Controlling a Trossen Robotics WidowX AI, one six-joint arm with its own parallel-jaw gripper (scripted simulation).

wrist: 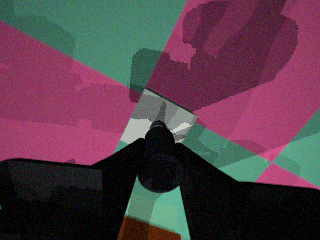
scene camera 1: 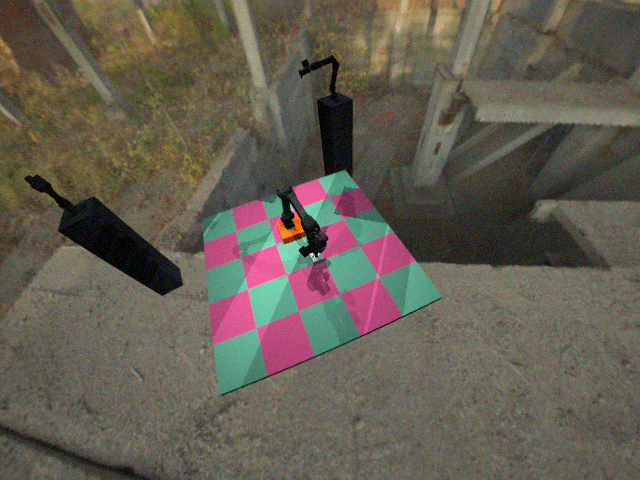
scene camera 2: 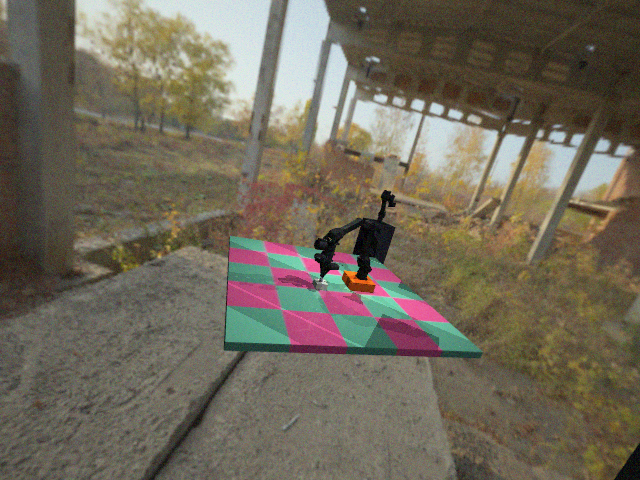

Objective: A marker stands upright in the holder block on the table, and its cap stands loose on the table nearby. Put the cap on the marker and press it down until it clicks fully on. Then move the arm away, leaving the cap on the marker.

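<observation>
Visible here: my gripper [wrist: 159, 145], together with a black cap [wrist: 160, 170].
</observation>
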